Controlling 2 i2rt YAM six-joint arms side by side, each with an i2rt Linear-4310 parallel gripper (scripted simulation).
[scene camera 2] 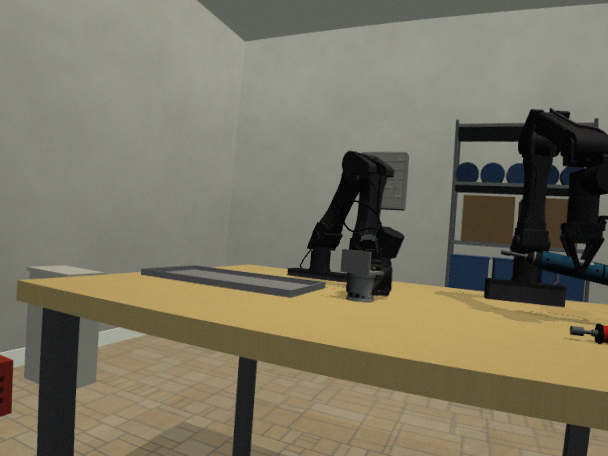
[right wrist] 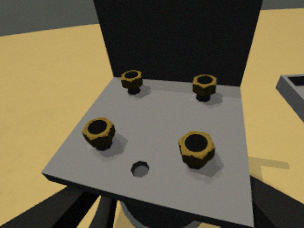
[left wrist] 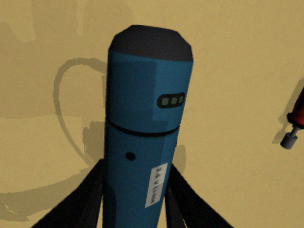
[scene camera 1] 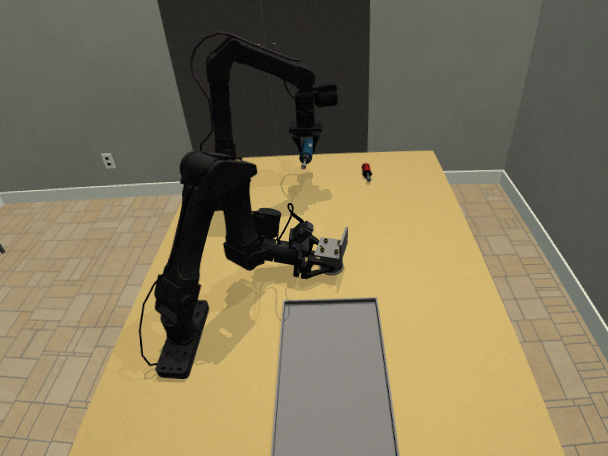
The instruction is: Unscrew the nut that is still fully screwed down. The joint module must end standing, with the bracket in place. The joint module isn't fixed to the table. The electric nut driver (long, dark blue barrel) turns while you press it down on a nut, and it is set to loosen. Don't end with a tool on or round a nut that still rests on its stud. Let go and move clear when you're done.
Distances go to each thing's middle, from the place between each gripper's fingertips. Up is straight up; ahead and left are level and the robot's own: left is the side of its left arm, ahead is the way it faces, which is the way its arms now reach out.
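Joint module (scene camera 2: 360, 286): my right hand is 10 mm below it. Counted from my right hand, the bracket (right wrist: 170, 50) is 50 mm above, and the grey tray (scene camera 1: 332, 384) is 10 mm behind, 330 mm to the right and 20 mm below.
My left hand (scene camera 2: 578, 272) is 6 cm short of the bracket, 44 cm to the left of it and 4 cm above it. Counted from my left hand, the joint module is 6 cm ahead, 44 cm to the right and 8 cm below; the grey tray is 5 cm ahead, 77 cm to the right and 10 cm below.
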